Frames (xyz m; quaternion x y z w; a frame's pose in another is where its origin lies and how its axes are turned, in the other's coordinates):
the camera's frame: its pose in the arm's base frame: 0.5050 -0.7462 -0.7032 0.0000 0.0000 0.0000 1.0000
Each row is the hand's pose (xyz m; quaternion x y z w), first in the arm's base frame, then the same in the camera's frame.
Working: the arm's base frame: its pose in the camera's frame: -0.5050 0.7462 0.7032 0.0000 0.0000 0.0000 1.0000

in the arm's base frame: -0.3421 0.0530 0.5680 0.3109 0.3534 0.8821 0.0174
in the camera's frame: -0.8471 0.7992 1.2712 0.3109 0.3534 0.8821 0.0174
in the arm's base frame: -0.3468 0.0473 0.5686 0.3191 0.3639 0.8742 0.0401
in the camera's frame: -0.8518 0.7935 1.2718 0.3191 0.3639 0.8742 0.0401
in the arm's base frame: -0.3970 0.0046 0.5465 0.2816 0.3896 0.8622 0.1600
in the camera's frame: -0.9020 0.7508 1.2497 0.2816 0.3896 0.8622 0.1600
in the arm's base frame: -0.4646 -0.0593 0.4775 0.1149 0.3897 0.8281 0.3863
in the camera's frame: -0.9696 0.6869 1.1807 0.1149 0.3897 0.8281 0.3863
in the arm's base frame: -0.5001 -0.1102 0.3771 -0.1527 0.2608 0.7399 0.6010
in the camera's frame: -1.0051 0.6360 1.0803 -0.1527 0.2608 0.7399 0.6010
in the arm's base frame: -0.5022 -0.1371 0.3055 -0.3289 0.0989 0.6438 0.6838
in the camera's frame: -1.0072 0.6091 1.0087 -0.3289 0.0989 0.6438 0.6838
